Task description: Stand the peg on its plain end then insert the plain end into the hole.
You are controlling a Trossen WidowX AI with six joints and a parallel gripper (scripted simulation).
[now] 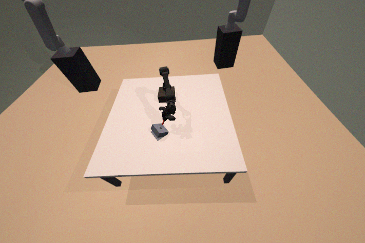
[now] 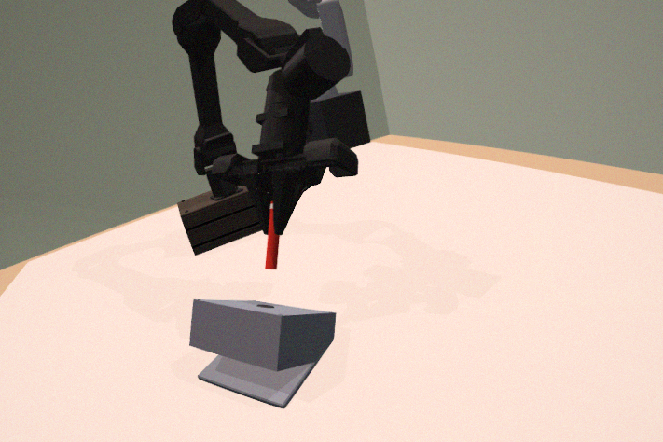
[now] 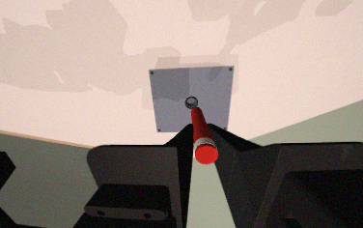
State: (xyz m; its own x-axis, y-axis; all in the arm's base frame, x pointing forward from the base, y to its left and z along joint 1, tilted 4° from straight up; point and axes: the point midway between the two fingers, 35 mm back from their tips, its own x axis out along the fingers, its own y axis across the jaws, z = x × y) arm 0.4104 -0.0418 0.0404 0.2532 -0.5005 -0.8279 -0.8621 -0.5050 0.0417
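Right now the grey sloped panel is 30 mm ahead of my gripper tip, 60 mm to the right of it and 90 mm below it. Round my gripper tip: flat grey base plate 40 mm ahead, 70 mm to the right, 130 mm below; then red peg 10 mm behind, 10 mm to the left, 10 mm above.
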